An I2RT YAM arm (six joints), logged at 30 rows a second.
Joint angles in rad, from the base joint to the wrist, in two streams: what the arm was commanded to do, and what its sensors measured. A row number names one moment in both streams.
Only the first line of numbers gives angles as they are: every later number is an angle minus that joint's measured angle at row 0.
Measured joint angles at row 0:
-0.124, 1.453, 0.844, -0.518, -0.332, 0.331
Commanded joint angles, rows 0 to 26:
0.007, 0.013, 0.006, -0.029, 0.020, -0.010
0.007, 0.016, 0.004, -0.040, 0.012, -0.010
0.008, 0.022, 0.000, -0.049, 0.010, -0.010
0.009, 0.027, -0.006, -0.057, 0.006, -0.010
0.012, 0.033, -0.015, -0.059, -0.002, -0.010
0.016, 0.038, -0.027, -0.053, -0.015, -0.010
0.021, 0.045, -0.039, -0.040, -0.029, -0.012
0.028, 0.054, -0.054, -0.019, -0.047, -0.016
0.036, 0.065, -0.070, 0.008, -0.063, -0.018
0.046, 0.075, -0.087, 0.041, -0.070, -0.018
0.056, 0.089, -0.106, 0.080, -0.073, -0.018
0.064, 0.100, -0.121, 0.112, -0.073, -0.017
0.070, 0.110, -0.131, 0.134, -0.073, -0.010
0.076, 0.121, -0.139, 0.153, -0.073, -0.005
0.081, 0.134, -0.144, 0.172, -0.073, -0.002
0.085, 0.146, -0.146, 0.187, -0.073, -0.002
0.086, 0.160, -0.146, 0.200, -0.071, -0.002
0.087, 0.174, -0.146, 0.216, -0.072, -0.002
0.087, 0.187, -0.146, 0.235, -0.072, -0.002
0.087, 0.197, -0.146, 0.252, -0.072, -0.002
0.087, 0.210, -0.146, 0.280, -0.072, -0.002
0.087, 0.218, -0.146, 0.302, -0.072, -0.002
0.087, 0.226, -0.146, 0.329, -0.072, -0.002
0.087, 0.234, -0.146, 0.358, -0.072, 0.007
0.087, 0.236, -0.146, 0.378, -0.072, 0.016
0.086, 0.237, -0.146, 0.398, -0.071, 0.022
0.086, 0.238, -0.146, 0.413, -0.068, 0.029
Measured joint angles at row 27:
0.078, 0.225, -0.142, 0.393, -0.069, 0.006
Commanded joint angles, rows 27 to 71:
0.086, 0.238, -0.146, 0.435, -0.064, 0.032
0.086, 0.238, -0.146, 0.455, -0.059, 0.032
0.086, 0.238, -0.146, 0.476, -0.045, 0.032
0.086, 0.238, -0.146, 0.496, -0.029, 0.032
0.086, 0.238, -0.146, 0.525, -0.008, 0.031
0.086, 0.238, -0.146, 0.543, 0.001, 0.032
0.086, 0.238, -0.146, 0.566, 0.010, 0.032
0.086, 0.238, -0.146, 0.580, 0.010, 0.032
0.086, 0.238, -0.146, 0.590, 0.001, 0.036
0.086, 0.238, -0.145, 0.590, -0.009, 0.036
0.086, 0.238, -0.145, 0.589, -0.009, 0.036
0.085, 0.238, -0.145, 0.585, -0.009, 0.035
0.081, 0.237, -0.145, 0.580, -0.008, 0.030
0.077, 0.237, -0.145, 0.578, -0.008, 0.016
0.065, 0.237, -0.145, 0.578, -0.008, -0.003
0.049, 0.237, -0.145, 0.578, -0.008, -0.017
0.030, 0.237, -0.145, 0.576, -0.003, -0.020
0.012, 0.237, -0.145, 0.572, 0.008, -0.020
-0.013, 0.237, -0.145, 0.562, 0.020, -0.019
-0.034, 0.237, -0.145, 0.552, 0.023, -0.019
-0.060, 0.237, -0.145, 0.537, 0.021, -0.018
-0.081, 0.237, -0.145, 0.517, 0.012, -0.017
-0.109, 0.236, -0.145, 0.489, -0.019, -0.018
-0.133, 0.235, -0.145, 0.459, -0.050, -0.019
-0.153, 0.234, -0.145, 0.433, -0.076, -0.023
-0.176, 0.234, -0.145, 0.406, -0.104, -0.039
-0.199, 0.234, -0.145, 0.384, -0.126, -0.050
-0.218, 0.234, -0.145, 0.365, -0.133, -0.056
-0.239, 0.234, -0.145, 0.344, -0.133, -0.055
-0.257, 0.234, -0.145, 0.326, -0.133, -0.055
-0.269, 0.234, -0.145, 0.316, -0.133, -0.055
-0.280, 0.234, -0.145, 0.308, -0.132, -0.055
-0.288, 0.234, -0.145, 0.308, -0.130, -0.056
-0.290, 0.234, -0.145, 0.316, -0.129, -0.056
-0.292, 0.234, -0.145, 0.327, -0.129, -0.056
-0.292, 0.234, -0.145, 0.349, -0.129, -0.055
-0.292, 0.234, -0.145, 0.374, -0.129, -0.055
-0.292, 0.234, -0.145, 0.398, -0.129, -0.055
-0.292, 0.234, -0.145, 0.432, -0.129, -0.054
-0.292, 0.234, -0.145, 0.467, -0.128, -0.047
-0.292, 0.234, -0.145, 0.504, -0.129, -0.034
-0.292, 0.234, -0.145, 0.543, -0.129, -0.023
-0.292, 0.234, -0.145, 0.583, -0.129, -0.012
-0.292, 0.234, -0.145, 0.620, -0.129, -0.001
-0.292, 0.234, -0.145, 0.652, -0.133, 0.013
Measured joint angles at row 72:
-0.277, 0.230, -0.145, 0.612, -0.139, -0.021
